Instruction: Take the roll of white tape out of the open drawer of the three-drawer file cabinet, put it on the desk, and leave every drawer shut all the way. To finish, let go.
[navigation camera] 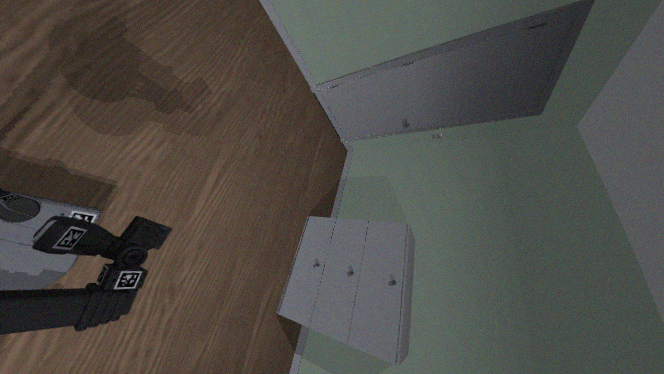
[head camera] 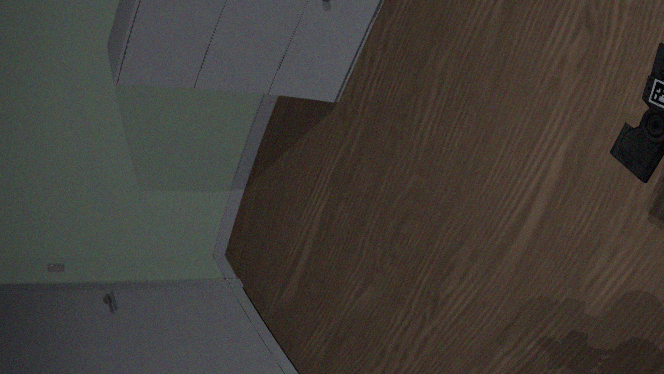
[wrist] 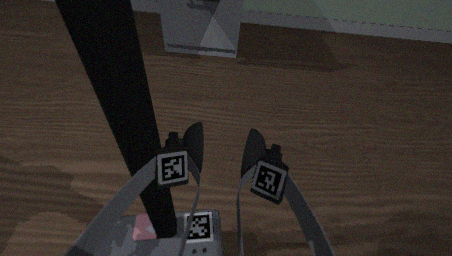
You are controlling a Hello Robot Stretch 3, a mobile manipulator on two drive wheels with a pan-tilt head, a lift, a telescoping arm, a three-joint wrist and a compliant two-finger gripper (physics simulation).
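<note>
My gripper [wrist: 224, 143] is open in the wrist view, with a gap between its two dark fingertips and nothing between them, above the wood floor. A white-grey unit with three fronts and small round knobs [navigation camera: 350, 285] stands against the green wall in the navigation view. Its fronts look flush. Its end also shows at the top of the head view [head camera: 240, 45]. A narrow grey cabinet [wrist: 187, 35] with a dark handle shows at the top of the wrist view, cut off by the edge. I cannot tell whether these are the same unit. The white tape and the desk do not show.
A grey door [head camera: 110, 335] [navigation camera: 450, 85] is in the wall near the room corner. My wrist parts [navigation camera: 132, 255] [head camera: 652, 125] hang over the wood floor beside my grey base [navigation camera: 30, 250] [wrist: 205, 245]. My dark arm [wrist: 115, 95] crosses the wrist view's left side.
</note>
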